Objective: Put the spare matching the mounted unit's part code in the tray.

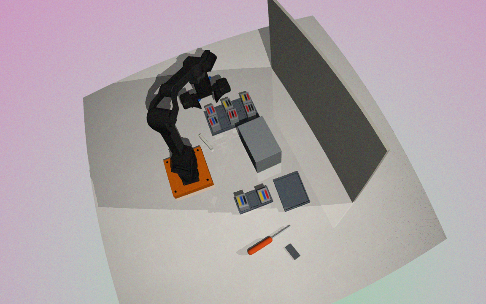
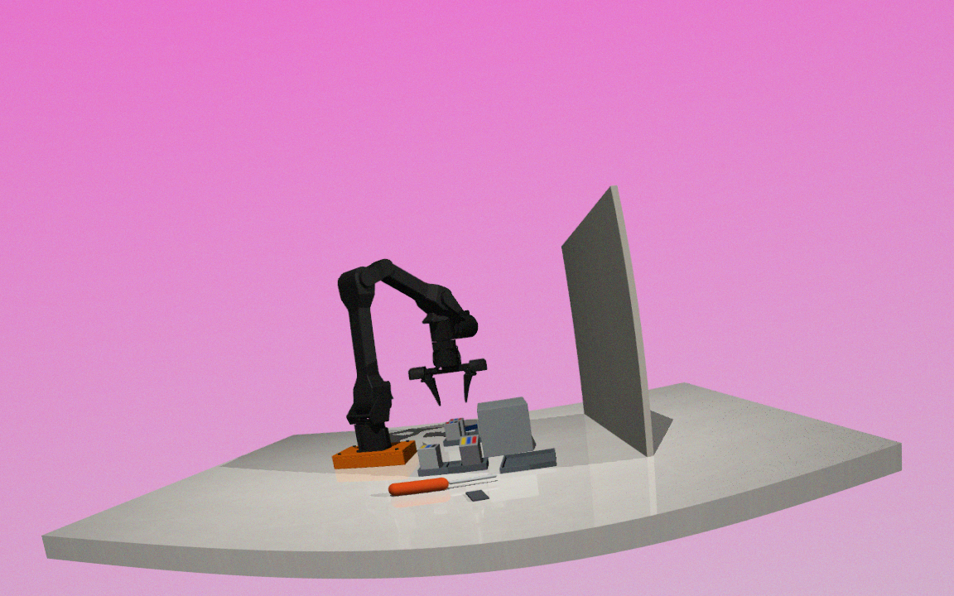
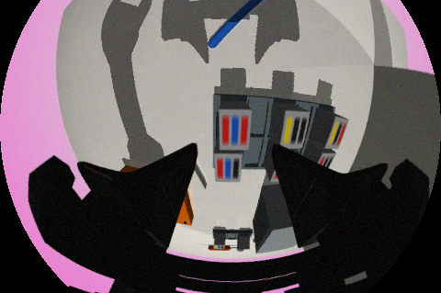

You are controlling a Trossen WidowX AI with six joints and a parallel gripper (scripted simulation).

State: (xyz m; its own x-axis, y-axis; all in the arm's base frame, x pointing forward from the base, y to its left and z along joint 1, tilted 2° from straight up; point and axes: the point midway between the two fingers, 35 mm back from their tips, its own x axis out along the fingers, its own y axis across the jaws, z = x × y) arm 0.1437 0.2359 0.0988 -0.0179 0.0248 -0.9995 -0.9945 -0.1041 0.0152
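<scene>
The grey spare is 50 mm below my gripper tip. The rest, counted from my gripper tip: grey unit: 200 mm to the right, 140 mm ahead, 40 mm below; holder: 390 mm to the right, 80 mm below, 60 mm ahead; blue marker pen: 150 mm to the left, 90 mm below.
</scene>
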